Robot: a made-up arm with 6 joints. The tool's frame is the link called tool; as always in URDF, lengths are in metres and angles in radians.
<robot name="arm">
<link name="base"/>
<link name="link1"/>
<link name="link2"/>
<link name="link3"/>
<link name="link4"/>
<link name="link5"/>
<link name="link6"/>
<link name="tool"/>
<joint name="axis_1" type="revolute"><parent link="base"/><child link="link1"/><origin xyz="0 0 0.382" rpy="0 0 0"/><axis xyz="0 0 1"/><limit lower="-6.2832" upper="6.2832"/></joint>
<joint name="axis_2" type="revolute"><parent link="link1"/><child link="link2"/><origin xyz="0 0 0" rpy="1.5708 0 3.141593"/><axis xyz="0 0 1"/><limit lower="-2.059" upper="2.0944"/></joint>
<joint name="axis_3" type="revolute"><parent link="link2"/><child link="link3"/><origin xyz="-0.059 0.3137 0" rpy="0 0 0"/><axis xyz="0 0 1"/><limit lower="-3.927" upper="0.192"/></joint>
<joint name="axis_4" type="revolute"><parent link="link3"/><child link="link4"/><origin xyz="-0.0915 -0.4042 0" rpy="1.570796 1.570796 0"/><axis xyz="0 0 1"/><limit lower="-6.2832" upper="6.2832"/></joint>
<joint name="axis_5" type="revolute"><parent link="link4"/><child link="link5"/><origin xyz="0 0 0" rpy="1.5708 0 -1.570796"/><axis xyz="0 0 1"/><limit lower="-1.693" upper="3.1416"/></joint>
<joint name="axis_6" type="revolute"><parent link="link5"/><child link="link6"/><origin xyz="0.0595 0.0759 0" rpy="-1.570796 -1.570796 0"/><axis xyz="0 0 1"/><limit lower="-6.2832" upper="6.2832"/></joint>
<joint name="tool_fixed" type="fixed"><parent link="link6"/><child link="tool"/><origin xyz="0 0 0" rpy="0 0 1.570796"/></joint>
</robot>
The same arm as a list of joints. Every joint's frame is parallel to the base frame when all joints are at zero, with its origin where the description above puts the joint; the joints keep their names.
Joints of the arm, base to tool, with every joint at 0 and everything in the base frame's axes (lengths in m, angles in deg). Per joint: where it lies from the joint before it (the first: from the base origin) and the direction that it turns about. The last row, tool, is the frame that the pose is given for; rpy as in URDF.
axis_1: axis +z offset 0 0 0.382
axis_2: axis +y offset 0 0 0
axis_3: axis +y offset 0.059 0 0.3137
axis_4: axis -z offset 0.0915 0 -0.4042
axis_5: axis +y offset 0 0 0
axis_6: axis -z offset 0.0595 0 -0.0759
tool: offset 0 0 0 rpy 180 0 0
Joint limits (deg, base to tool): -360..360 -117.97..120 -225..11 -360..360 -97..180 -360..360

